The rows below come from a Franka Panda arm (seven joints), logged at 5 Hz.
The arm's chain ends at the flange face. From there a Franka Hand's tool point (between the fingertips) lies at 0.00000 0.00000 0.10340 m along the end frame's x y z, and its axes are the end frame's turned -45 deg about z.
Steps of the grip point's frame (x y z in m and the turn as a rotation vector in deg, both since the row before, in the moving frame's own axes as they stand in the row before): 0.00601 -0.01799 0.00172 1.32 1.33 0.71; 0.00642 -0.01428 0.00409 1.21 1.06 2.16; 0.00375 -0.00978 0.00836 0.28 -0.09 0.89; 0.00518 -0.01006 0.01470 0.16 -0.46 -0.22
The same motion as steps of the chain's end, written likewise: -0.00850 -0.01359 0.00178 1.87 0.01 0.71; -0.00542 -0.01174 0.00413 1.61 -0.11 2.16; -0.00379 -0.00932 0.00836 0.13 -0.26 0.89; -0.00266 -0.01116 0.01470 -0.21 -0.44 -0.22
